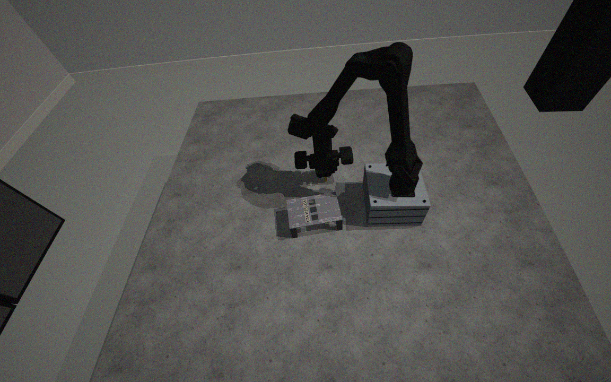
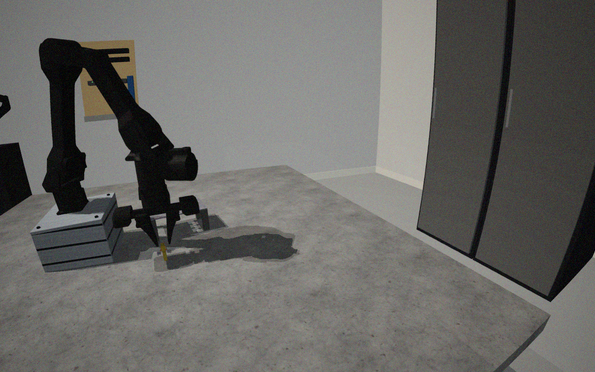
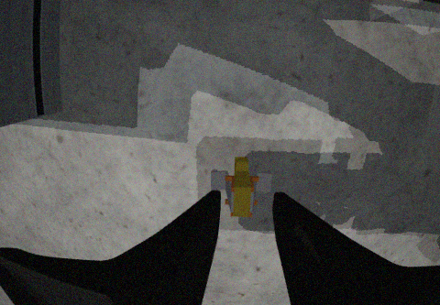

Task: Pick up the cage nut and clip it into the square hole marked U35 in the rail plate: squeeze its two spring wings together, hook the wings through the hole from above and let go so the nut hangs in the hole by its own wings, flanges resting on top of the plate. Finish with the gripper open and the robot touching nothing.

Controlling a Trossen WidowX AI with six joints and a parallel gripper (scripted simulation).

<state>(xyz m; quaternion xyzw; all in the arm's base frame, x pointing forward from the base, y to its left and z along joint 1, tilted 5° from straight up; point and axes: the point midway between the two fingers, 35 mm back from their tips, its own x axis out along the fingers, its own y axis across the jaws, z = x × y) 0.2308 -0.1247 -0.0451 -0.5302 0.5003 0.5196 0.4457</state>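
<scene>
The cage nut is 2 cm below my gripper tip. Round my gripper tip: label: 17 cm to the left, 5 cm ahead, 3 cm above.
</scene>
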